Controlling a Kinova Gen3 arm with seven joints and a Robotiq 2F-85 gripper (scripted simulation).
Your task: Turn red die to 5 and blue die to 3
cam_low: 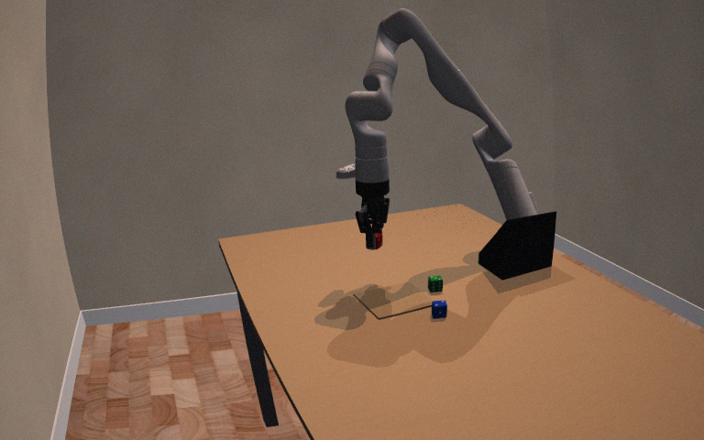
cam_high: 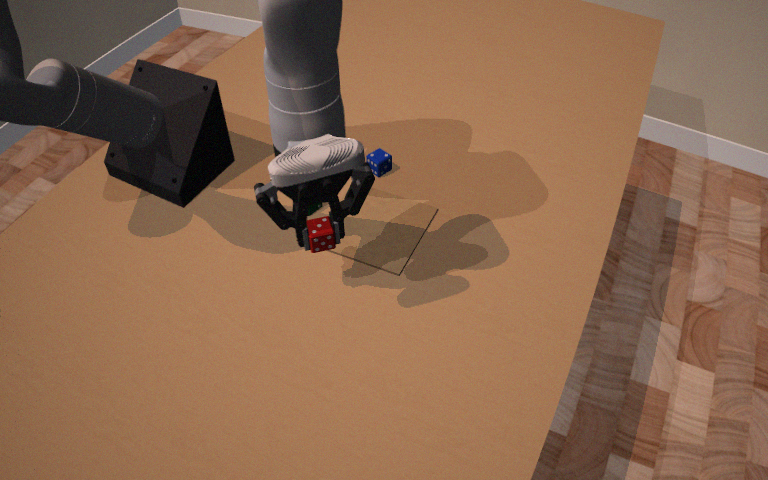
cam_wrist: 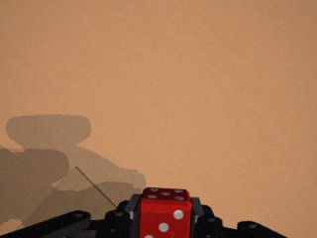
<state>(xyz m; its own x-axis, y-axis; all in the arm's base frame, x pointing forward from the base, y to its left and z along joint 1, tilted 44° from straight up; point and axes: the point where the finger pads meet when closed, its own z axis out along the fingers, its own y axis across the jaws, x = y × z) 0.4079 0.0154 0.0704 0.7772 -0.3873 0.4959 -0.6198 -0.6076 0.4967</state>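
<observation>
My hand is 13 cm to the right of the thin tan mat, 10 cm above it and 1 cm past it. The rest, counted from my hand: blue die: 23 cm to the left, 9 cm below, 8 cm behind; then red die: right at my hand; then green die: 12 cm behind, 10 cm to the left, 9 cm below.
</observation>
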